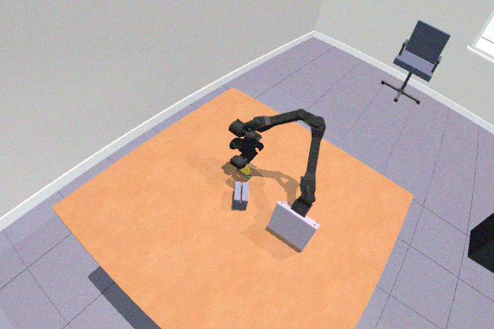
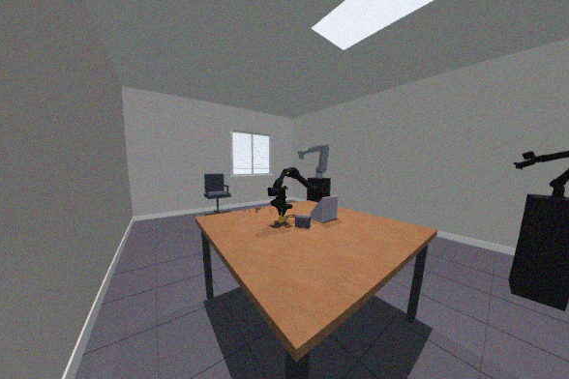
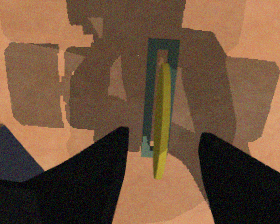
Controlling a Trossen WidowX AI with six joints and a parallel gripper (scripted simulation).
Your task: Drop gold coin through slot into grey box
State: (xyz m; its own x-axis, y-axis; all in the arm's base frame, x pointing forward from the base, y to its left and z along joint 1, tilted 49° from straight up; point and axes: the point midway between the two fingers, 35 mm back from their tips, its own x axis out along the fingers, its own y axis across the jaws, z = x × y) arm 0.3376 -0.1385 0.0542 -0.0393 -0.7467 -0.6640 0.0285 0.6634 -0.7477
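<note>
Right now the gold coin is 3 cm below my gripper tip.
</note>
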